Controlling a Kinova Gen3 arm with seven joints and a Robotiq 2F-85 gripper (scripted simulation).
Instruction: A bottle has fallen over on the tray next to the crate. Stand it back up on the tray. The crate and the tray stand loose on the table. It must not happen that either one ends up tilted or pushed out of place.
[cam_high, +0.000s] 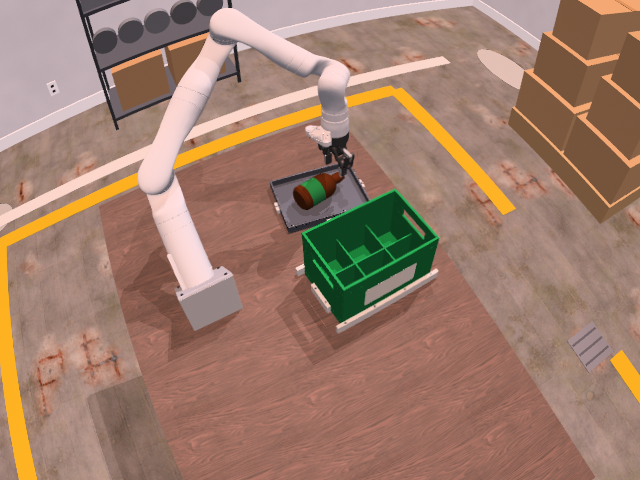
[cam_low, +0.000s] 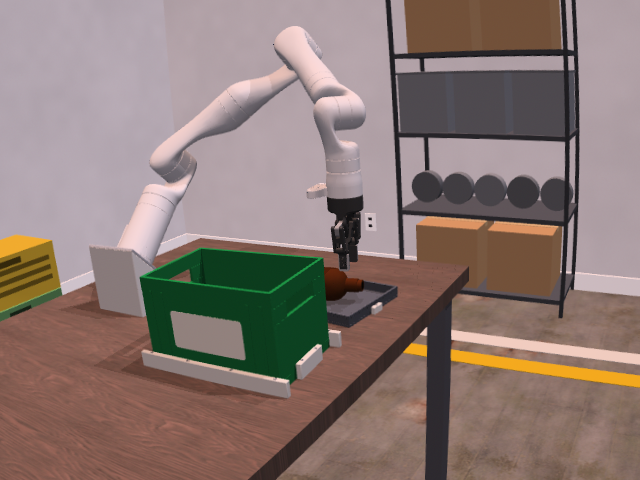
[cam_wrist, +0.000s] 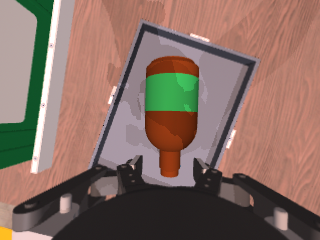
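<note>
My hand is 60 mm above the bottle, 50 mm past it and 10 mm to the left of it. Round my hand: green crate (310 mm to the right, 50 mm behind, 20 mm below); then dark grey tray (90 mm below, 50 mm behind, 10 mm to the right).
</note>
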